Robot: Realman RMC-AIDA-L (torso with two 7-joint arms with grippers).
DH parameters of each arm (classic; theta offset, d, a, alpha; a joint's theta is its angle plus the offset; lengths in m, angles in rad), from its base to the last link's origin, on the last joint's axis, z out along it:
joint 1: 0 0.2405 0 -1.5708
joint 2: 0 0 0 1.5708
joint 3: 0 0.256 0 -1.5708
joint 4: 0 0 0 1.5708
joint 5: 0 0.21 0 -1.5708
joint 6: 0 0 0 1.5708
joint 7: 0 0.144 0 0
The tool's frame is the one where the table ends.
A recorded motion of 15 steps. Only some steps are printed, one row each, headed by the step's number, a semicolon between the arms.
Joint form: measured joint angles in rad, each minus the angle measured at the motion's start. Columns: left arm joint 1, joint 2, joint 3, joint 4, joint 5, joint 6, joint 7; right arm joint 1, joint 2, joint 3, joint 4, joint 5, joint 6, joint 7.
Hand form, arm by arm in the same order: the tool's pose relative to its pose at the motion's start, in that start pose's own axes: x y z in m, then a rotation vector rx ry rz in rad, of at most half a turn. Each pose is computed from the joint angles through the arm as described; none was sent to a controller.
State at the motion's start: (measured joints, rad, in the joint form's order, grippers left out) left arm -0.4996 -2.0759 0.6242 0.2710 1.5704 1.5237 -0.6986; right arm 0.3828 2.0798 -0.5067 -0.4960 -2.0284 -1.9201 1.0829
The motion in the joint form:
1: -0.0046 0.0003 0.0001 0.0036 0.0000 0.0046 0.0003; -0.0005 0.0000 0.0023 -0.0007 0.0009 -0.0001 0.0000
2: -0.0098 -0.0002 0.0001 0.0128 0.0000 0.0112 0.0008; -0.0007 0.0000 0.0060 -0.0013 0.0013 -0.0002 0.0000
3: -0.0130 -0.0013 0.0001 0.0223 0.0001 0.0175 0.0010; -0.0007 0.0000 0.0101 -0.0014 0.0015 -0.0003 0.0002
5: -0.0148 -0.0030 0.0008 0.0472 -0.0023 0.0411 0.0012; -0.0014 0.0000 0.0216 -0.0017 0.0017 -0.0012 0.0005
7: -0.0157 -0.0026 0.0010 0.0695 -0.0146 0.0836 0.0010; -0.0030 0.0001 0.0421 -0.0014 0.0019 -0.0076 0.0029
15: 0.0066 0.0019 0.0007 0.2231 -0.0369 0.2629 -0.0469; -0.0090 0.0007 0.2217 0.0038 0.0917 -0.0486 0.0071
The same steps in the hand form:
1: 0.0020 -0.0007 0.0016 -0.0061 0.0056 0.0066; -0.0002 -0.0002 -0.0004 0.0027 -0.0018 -0.0008
2: 0.0050 -0.0018 0.0035 -0.0140 0.0135 0.0185; -0.0005 -0.0005 -0.0008 0.0060 -0.0041 -0.0017
3: 0.0075 -0.0026 0.0049 -0.0204 0.0206 0.0290; -0.0008 -0.0007 -0.0011 0.0093 -0.0067 -0.0020
5: 0.0140 -0.0039 0.0059 -0.0358 0.0421 0.0535; -0.0015 -0.0013 -0.0023 0.0183 -0.0140 -0.0028
7: 0.0231 -0.0045 0.0056 -0.0554 0.0825 0.0763; -0.0027 -0.0015 -0.0044 0.0301 -0.0295 -0.0013
15: 0.0605 -0.0067 -0.0079 -0.1578 0.2067 0.1777; -0.0236 -0.0098 -0.0246 0.1802 -0.2289 -0.0491

